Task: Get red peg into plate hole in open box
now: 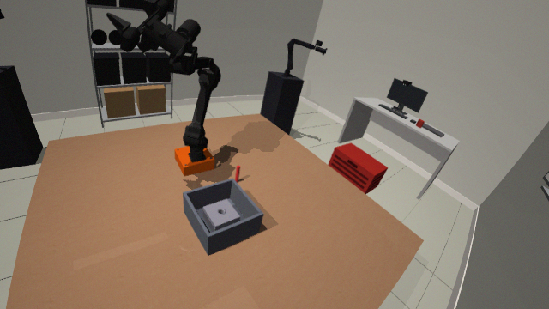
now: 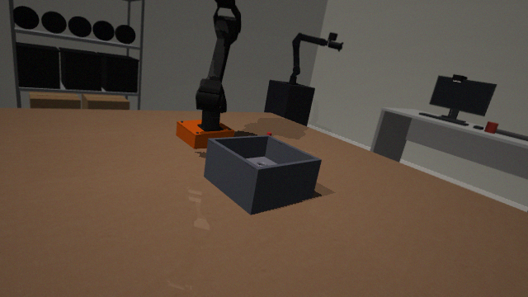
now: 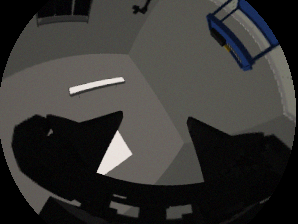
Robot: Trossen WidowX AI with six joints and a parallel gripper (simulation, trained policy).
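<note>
The red peg lies 570 mm below my gripper tip, 390 mm to the left of it and 100 mm ahead of it. Round my gripper tip: grey box: 580 mm below, 280 mm ahead, 240 mm to the left; light grey plate: 560 mm below, 280 mm ahead, 240 mm to the left.
</note>
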